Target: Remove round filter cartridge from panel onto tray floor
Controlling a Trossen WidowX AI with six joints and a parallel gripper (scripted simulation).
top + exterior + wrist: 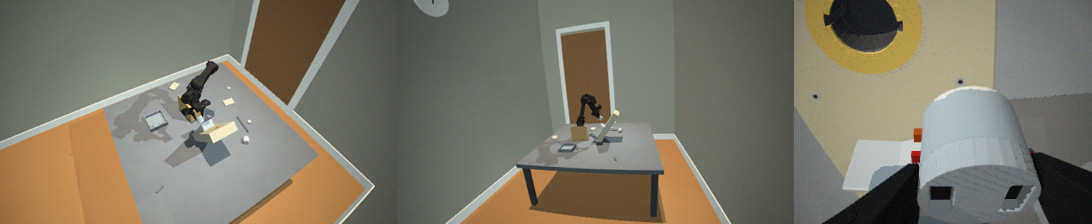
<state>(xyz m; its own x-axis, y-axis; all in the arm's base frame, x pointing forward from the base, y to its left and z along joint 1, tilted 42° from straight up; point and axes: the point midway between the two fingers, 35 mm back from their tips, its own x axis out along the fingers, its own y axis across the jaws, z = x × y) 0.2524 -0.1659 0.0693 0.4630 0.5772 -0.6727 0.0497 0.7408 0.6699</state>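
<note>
The blue-grey tray is 34 cm behind my gripper tip, 26 cm below it and 20 cm to the right of it. The rest, counted from my gripper tip: filter cartridge (right at my gripper tip); then cream service panel (11 cm below, 7 cm ahead, 6 cm to the left).
</note>
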